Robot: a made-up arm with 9 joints. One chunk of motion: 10 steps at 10 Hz.
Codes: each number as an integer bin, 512 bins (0 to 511) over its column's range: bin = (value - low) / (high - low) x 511, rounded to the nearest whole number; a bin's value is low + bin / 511 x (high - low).
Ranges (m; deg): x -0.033..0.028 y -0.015..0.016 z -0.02..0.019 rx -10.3..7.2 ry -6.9..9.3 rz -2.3..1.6
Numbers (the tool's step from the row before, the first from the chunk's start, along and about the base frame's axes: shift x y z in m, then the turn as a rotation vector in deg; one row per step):
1: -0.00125 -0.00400 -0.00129 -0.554 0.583 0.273
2: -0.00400 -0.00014 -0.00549 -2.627 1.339 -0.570
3: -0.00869 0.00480 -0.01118 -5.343 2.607 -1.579
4: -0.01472 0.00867 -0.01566 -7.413 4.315 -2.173
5: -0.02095 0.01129 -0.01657 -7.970 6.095 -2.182
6: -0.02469 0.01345 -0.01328 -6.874 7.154 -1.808
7: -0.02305 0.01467 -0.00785 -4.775 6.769 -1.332
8: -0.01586 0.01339 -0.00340 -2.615 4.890 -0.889
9: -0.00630 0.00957 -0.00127 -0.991 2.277 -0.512
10: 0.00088 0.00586 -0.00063 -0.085 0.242 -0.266
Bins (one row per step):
1: 266 181 245 285 236 337
2: 243 245 190 224 260 227
3: 204 326 116 145 300 94
4: 153 390 57 84 354 17
5: 101 433 45 68 410 15
6: 70 469 88 100 443 64
7: 83 489 159 161 431 127
8: 144 468 218 224 372 185
9: 224 405 245 272 289 234
10: 284 344 254 298 225 267

